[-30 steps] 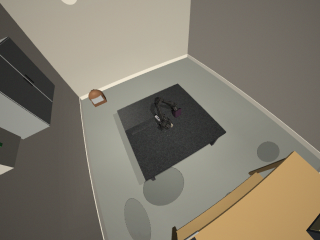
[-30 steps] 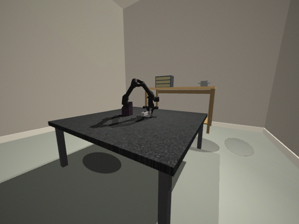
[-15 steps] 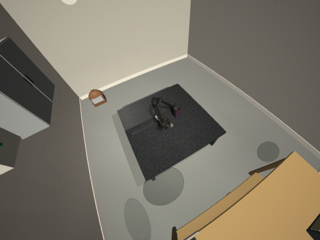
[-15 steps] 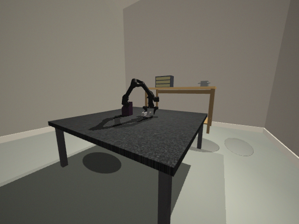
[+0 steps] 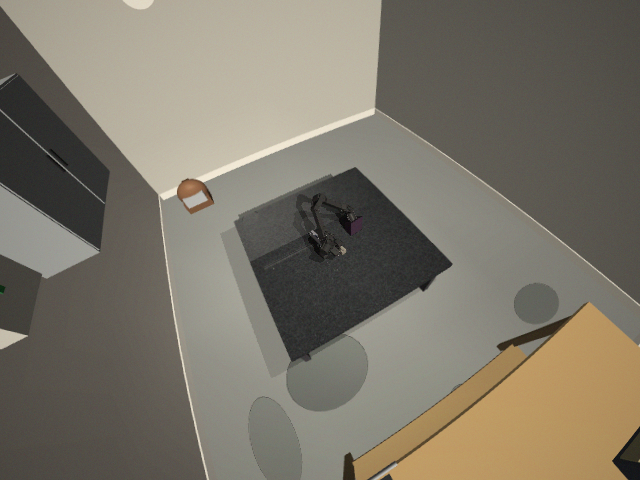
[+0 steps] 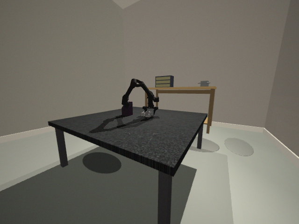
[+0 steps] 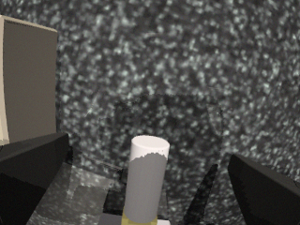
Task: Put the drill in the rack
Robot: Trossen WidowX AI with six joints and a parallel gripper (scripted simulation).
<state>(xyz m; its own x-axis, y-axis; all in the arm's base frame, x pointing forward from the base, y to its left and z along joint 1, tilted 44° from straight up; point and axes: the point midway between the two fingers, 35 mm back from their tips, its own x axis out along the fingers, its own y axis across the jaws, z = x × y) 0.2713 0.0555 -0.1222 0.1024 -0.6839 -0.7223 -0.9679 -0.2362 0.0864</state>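
Now: gripper tip 1 cm short of the drill, 4 cm to the left of it and 4 cm below it.
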